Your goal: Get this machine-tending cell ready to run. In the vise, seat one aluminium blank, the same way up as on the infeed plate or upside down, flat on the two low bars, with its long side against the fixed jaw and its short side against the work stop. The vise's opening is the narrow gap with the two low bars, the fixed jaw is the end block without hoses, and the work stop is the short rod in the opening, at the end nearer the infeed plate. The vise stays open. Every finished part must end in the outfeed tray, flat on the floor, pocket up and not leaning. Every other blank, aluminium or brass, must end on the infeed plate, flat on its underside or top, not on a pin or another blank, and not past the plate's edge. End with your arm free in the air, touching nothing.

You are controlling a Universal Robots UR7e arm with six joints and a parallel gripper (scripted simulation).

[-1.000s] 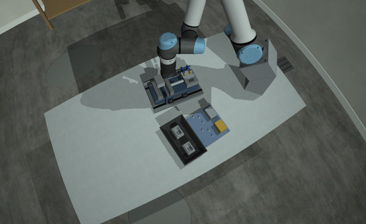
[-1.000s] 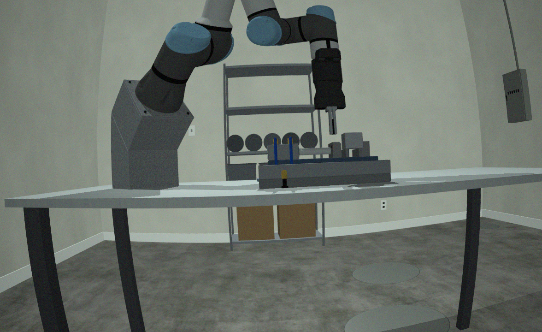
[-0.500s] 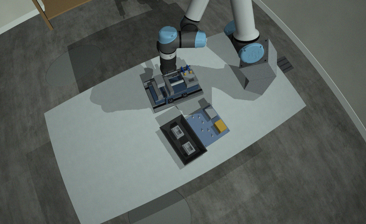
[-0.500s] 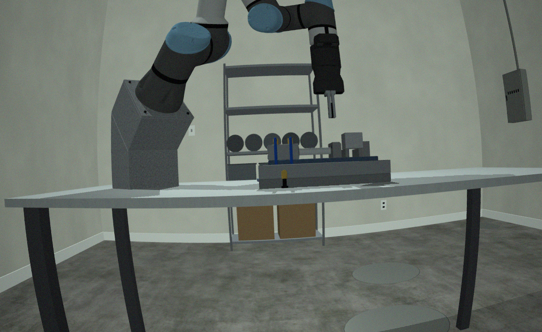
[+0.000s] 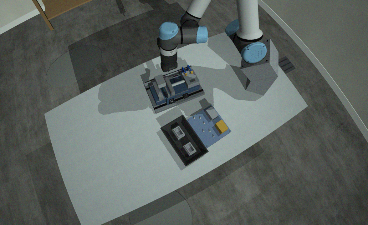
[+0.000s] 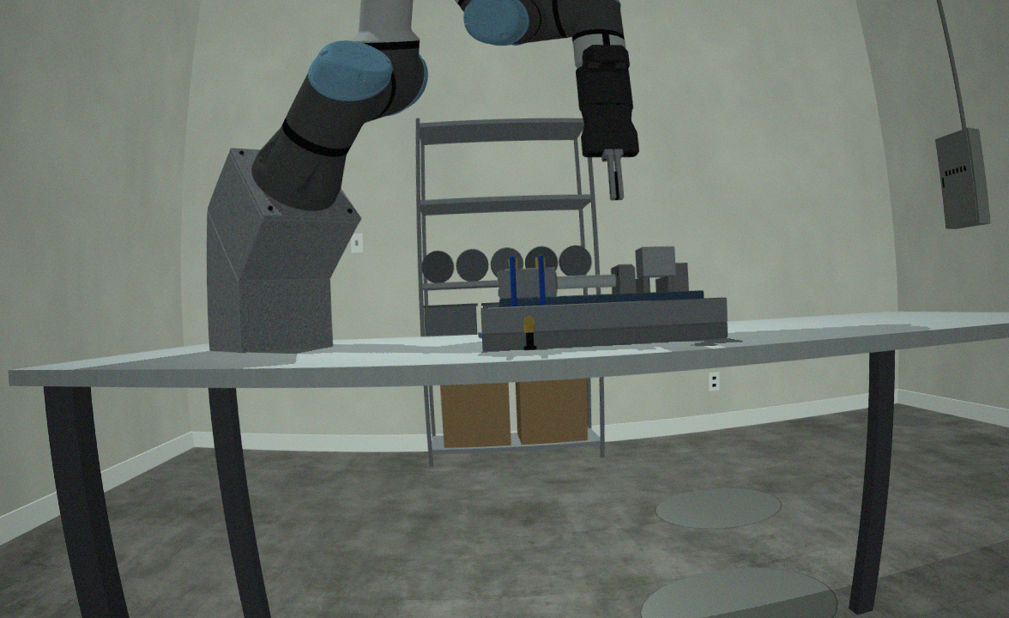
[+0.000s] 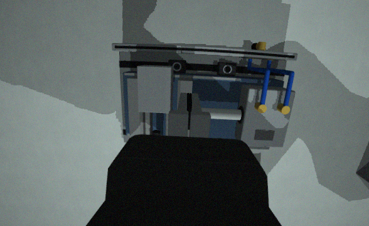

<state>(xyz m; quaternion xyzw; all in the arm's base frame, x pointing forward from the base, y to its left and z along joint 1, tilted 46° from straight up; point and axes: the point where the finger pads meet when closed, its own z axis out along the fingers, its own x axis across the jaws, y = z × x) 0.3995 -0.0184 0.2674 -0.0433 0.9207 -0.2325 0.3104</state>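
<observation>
Right now my hand is 8 cm short of the fixed jaw, 3 cm to the right of it and 12 cm above it. Also, from my hand: vise: 2 cm behind, 4 cm to the left, 16 cm below; piston rod: 4 cm behind, 4 cm to the left, 12 cm below; hose block: 12 cm behind, 5 cm to the left, 12 cm below.
</observation>
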